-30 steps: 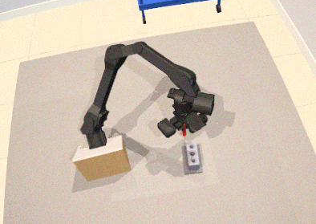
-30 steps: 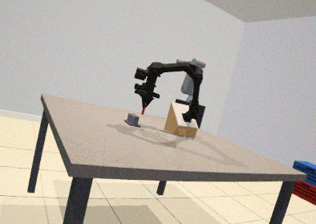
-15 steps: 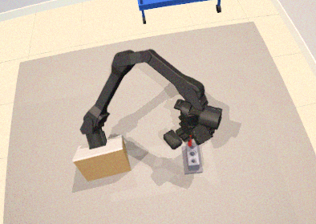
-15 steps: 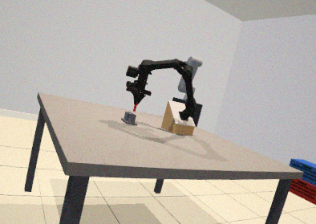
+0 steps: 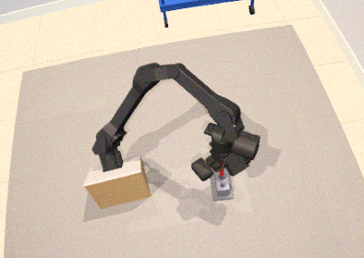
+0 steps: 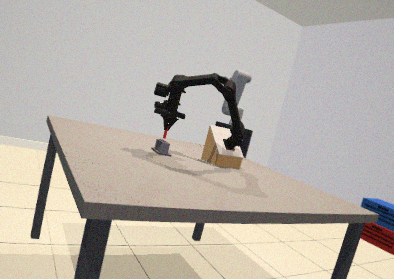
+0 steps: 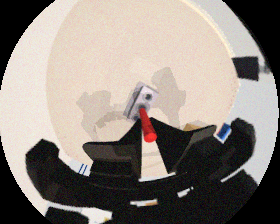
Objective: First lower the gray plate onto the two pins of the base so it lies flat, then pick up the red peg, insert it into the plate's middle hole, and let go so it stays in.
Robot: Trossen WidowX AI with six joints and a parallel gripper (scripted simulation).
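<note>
Right now my gripper tip is 70 mm above the gray plate. From my gripper tip the other things lie so: red peg: right at my gripper tip.
</note>
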